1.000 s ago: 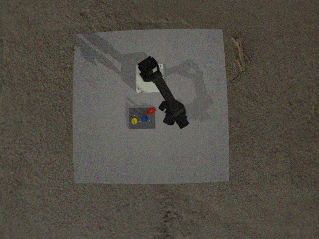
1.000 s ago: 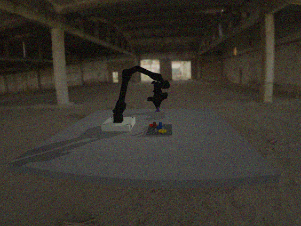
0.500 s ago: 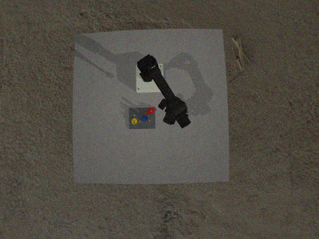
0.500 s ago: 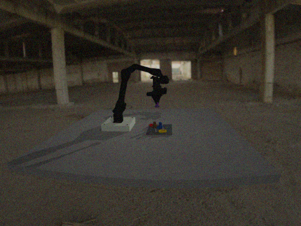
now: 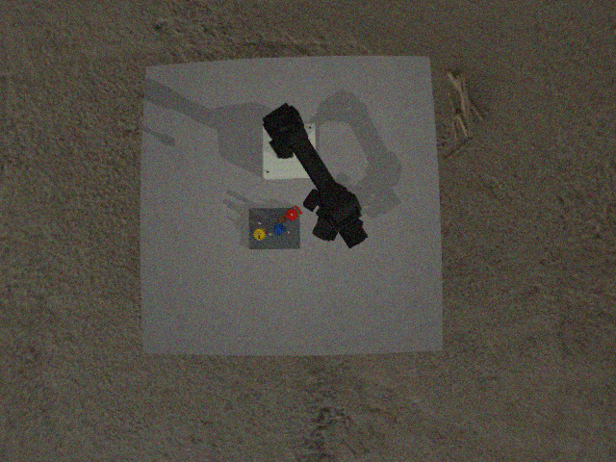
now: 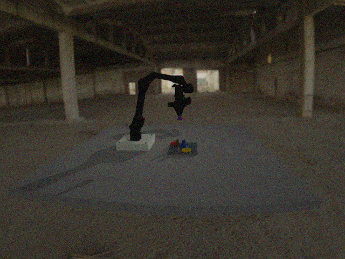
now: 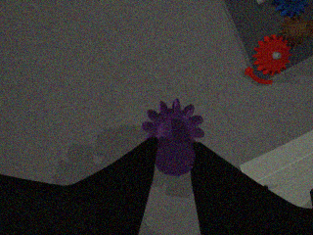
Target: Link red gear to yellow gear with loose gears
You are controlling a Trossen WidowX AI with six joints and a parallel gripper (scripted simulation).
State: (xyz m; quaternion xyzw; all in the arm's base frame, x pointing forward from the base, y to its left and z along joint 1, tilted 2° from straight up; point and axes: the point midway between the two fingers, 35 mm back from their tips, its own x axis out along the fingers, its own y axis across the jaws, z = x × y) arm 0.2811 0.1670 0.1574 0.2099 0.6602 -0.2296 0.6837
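Right now the blue gear is 3 cm ahead of my gripper tip, 20 cm to the right of it and 14 cm below it. From my gripper tip the other things lie so: red gear 3 cm behind, 14 cm to the right, 15 cm below; then purple gear 1 cm below; then red arrow 4 cm behind, 12 cm to the right, 16 cm below.
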